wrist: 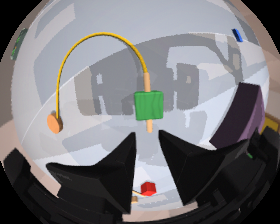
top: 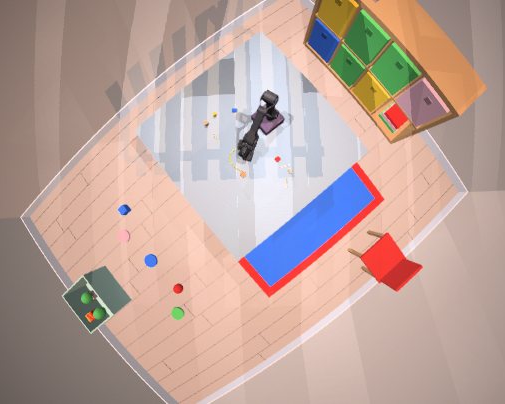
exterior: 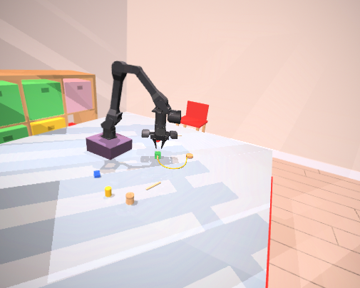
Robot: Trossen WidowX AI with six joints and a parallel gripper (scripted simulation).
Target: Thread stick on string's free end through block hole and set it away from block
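My gripper tip is now 30 mm to the left of the green block, 20 mm above it and 10 mm short of it. Round my gripper tip: round wooden button: 140 mm ahead, 100 mm to the left, 30 mm below; red cube: 160 mm to the left, 120 mm behind, 30 mm below; tan piece: 280 mm to the left, 150 mm behind, 30 mm below.
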